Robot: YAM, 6 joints.
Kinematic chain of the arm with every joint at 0, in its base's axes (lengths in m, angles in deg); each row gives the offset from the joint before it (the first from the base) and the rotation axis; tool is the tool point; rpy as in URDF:
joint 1: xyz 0 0 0.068 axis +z
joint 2: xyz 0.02 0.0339 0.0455 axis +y
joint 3: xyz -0.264 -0.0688 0 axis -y
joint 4: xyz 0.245 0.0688 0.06 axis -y
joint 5: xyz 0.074 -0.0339 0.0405 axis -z
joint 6: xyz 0.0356 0 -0.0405 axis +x
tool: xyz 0 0 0 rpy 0 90 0
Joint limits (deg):
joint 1: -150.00..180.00
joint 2: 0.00..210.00
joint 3: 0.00..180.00
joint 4: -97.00..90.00
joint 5: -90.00..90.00
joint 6: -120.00..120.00
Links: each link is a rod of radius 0.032 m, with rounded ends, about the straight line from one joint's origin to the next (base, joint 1, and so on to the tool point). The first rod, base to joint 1, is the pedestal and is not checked.
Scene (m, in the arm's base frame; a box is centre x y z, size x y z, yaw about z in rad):
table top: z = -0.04
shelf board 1: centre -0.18 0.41 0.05 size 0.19 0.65 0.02 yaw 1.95
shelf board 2: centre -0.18 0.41 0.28 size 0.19 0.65 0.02 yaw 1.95
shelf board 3: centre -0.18 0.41 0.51 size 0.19 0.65 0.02 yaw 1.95
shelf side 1: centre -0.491 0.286 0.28 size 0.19 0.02 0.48 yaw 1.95
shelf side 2: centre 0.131 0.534 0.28 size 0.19 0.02 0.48 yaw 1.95
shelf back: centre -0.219 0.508 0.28 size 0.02 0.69 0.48 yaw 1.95
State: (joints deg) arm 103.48 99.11 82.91 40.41 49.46 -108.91
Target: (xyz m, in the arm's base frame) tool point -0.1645 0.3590 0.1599
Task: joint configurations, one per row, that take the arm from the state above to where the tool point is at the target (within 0.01 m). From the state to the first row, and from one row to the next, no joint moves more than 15 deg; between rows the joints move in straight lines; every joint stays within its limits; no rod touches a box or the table.
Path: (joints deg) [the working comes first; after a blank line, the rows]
Joints at the target: 118.58 110.74 55.84 34.03 50.05 -108.91
Straight joint move there: touches shelf board 2.

1: 100.03 87.82 68.26 34.09 42.99 -99.96
2: 96.59 76.54 53.61 27.77 36.52 -91.01
3: 93.14 65.25 38.95 21.45 30.05 -82.06
4: 89.70 53.97 24.30 15.13 23.59 -73.10
5: 86.25 42.68 9.65 8.81 17.12 -64.15
6: 87.22 55.98 17.12 18.44 31.69 -67.89
7: 88.18 69.28 24.60 28.06 46.27 -71.63
8: 89.15 82.59 32.08 37.69 60.85 -75.37
9: 90.12 95.89 39.56 47.32 75.42 -79.11
10: 91.08 109.19 47.03 56.95 90.00 -82.85
11: 100.25 109.71 49.97 49.31 76.68 -91.53
12: 109.41 110.23 52.90 41.67 63.37 -100.22
13: 118.58 110.74 55.84 34.03 50.05 -108.91

